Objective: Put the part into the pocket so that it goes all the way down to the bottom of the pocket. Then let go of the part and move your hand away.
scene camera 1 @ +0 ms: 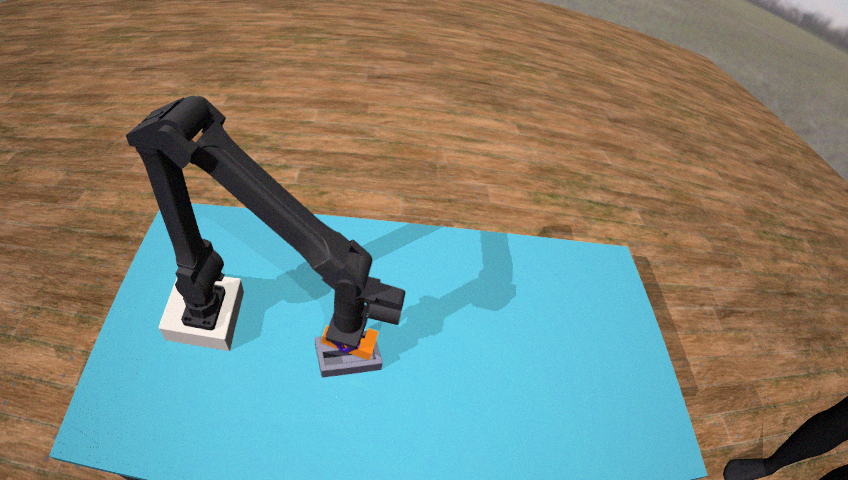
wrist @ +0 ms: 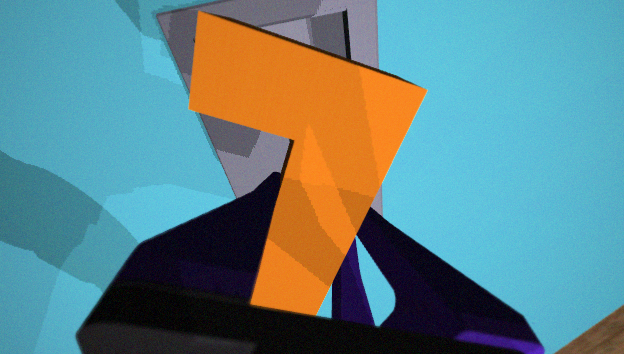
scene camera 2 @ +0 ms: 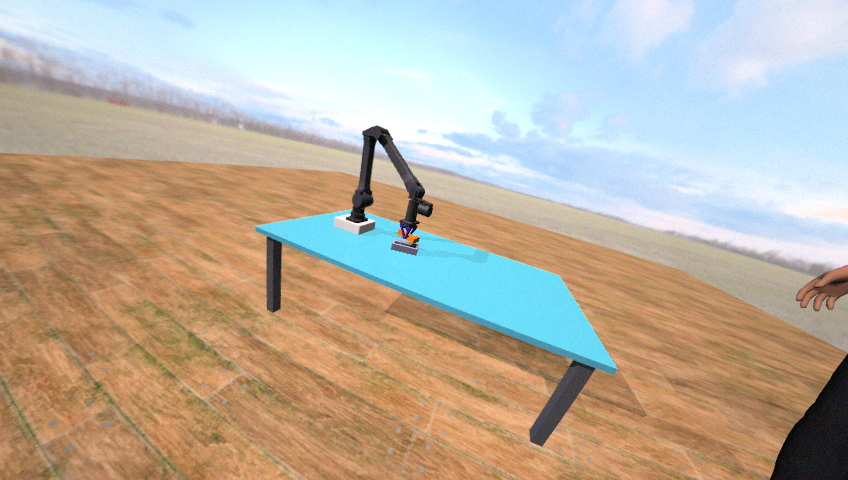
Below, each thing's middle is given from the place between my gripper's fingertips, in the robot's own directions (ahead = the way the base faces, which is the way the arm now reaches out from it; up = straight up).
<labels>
My hand is 1 cm to the right of the grey pocket block point(scene camera 1: 332, 362) and 5 cm above it. From my hand the other things lie so: orange L-shaped block point(wrist: 345, 120): 1 cm ahead, 1 cm above.
</labels>
